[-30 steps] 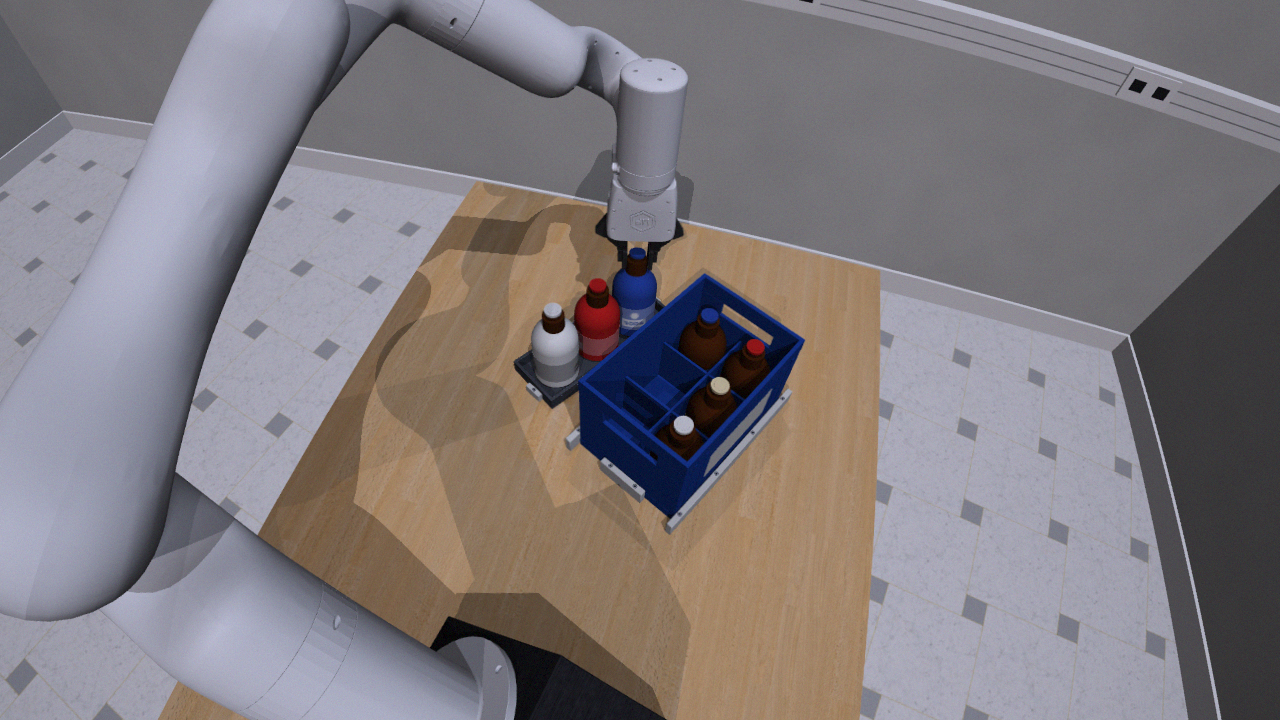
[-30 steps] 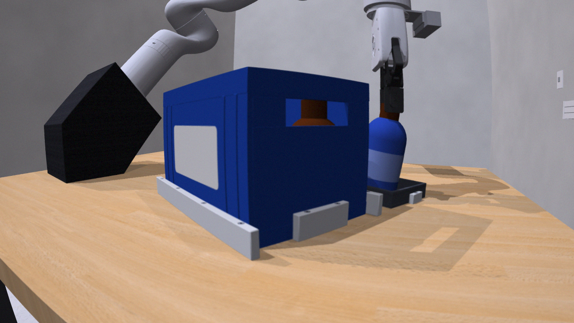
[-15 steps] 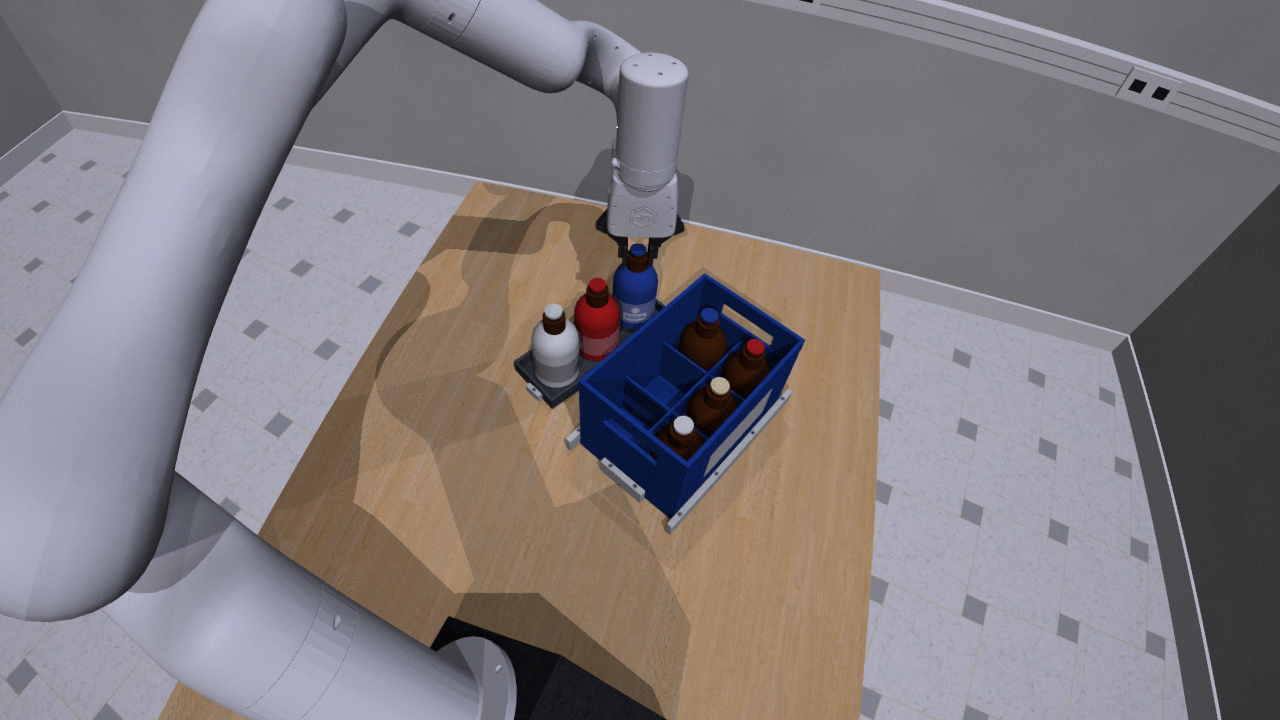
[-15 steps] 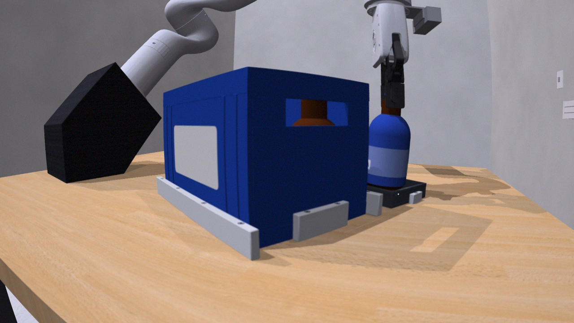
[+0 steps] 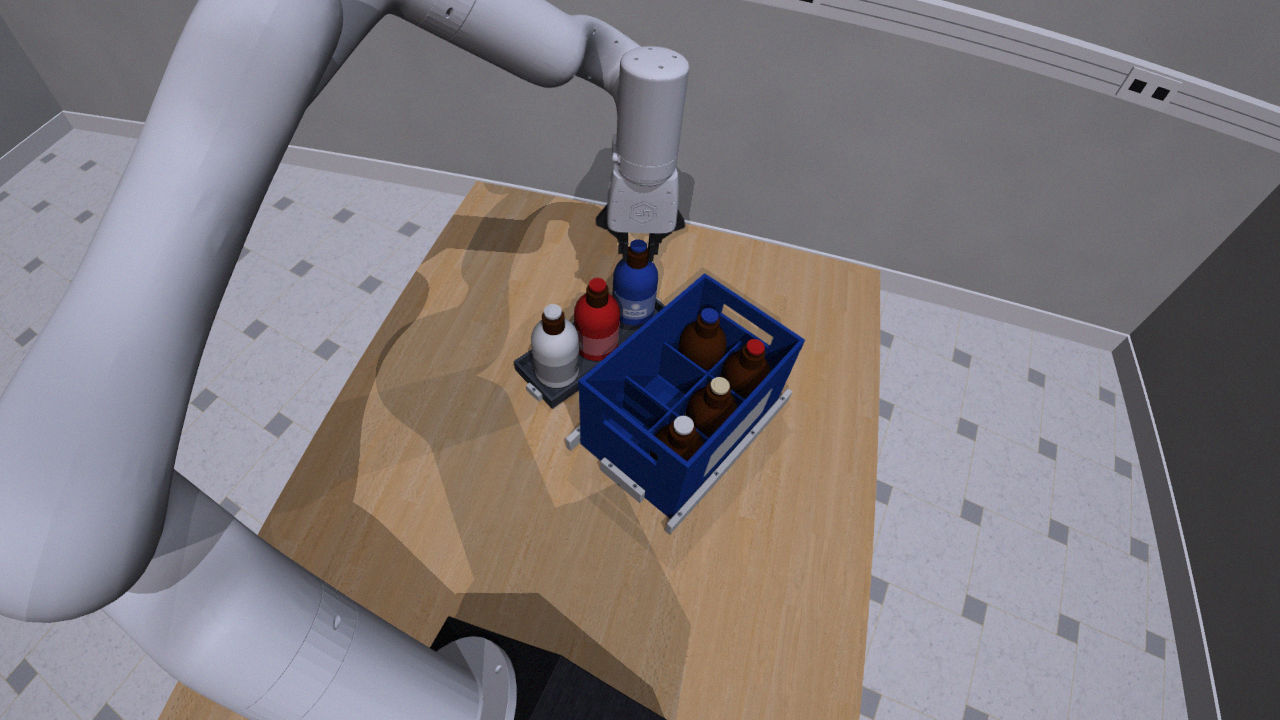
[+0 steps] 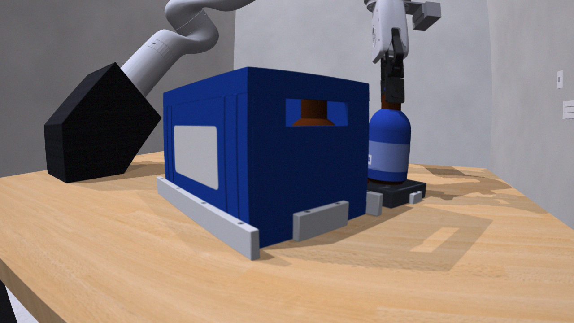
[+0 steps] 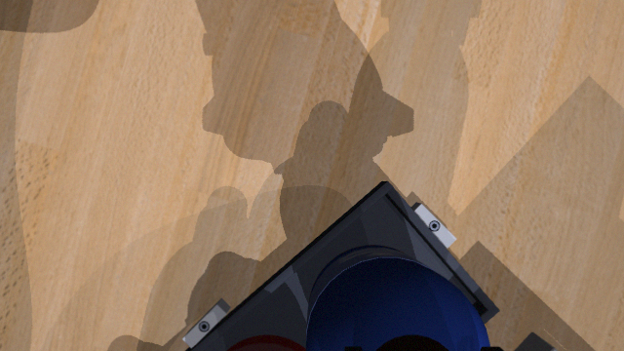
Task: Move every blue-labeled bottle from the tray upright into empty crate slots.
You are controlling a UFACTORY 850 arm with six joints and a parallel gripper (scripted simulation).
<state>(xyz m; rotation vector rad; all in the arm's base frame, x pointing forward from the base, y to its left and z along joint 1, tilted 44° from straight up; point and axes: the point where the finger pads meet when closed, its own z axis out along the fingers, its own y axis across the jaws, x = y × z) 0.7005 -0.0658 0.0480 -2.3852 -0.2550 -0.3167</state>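
My hand is 70 mm above the blue-labeled bottle. From my hand the other things lie so: white-labeled bottle: 150 mm behind, 90 mm to the left, 90 mm below; then tray: 80 mm behind, 40 mm to the left, 160 mm below; then red-labeled bottle: 80 mm behind, 40 mm to the left, 90 mm below.
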